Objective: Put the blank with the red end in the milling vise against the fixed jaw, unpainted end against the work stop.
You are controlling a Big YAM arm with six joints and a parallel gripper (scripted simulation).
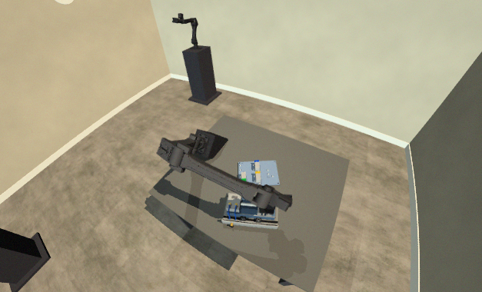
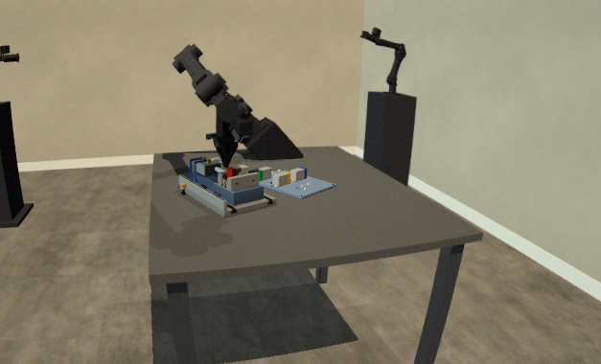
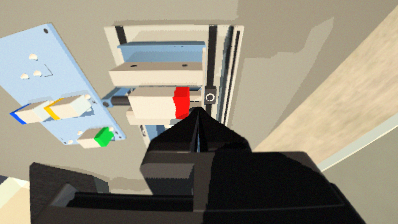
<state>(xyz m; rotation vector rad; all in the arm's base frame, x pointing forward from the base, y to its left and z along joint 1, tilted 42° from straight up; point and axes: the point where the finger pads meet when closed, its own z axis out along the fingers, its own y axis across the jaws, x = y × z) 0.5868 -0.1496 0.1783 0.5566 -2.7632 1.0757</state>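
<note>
Now: hand 2 cm past the grey bar with red end, 4 cm to the right of it and 3 cm above it. Also, from my hand: fixed jaw: 1 cm ahead, 5 cm to the left, 5 cm below; then moving jaw: 5 cm behind, 3 cm to the left, 5 cm below; then work stop rod: 4 cm behind, 8 cm to the left, 4 cm below.
</note>
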